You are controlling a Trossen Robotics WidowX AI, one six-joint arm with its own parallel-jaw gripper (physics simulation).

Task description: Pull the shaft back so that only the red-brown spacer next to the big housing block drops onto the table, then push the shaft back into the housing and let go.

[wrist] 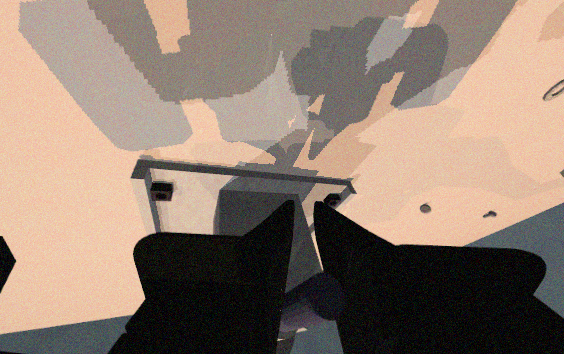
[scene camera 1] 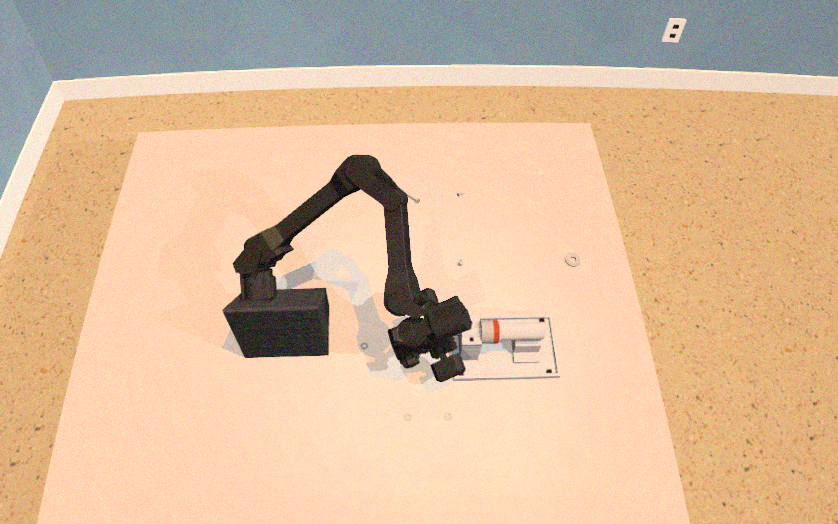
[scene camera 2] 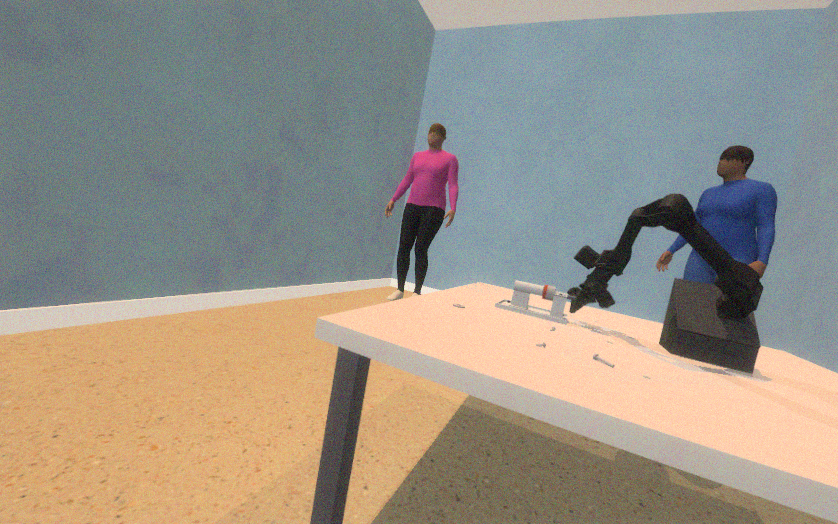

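Where they show: gripper, fingertip midpoint: [wrist: 303, 207] [scene camera 2: 571, 312]; arm's base at its link origin: [scene camera 1: 258, 299] [scene camera 2: 730, 310].
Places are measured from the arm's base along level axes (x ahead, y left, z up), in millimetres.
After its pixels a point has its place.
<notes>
The black gripper [scene camera 1: 454, 349] @[x 393, y -33, z -112 mm] [scene camera 2: 574, 299] @[x 393, y -33, z -112 mm] [wrist: 305, 204] @[x 393, y -33, z -112 mm] is at the left end of the white fixture, just outside its near support block [scene camera 1: 470, 340] [scene camera 2: 558, 305] @[x 436, y -18, z -96 mm] [wrist: 257, 212] @[x 416, y -54, z -122 mm]. In the wrist view its fingers are nearly together, with the dark round end of the shaft [wrist: 327, 296] @[x 374, y -48, z -64 mm] between them; the gripper is shut on the shaft. A red-orange ring [scene camera 1: 496, 331] @[x 486, y -59, z -44 mm] [scene camera 2: 545, 291] @[x 484, y -24, z -61 mm], the spacer colour, stands upright between the white cylindrical housing [scene camera 1: 524, 329] [scene camera 2: 529, 287] and a greyish ring [scene camera 1: 486, 331] @[x 465, y -59, z -43 mm] by the support block. The ring is hidden in the wrist view.
The fixture's base plate [scene camera 1: 494, 368] [scene camera 2: 528, 312] [wrist: 190, 210] lies on the table. A washer [scene camera 1: 572, 259] @[x 703, y 176, z -139 mm] [scene camera 2: 458, 305] @[x 706, y 196, z -140 mm], a long bolt [scene camera 1: 415, 198] @[x 332, y 371, z -135 mm] [scene camera 2: 603, 360] @[x 324, y 382, z -139 mm] and small screws [scene camera 1: 459, 194] @[x 445, y 384, z -136 mm] [scene camera 2: 541, 344] @[x 448, y 391, z -139 mm] lie around it. Two people [scene camera 2: 432, 179] [scene camera 2: 735, 213] stand beyond the table.
</notes>
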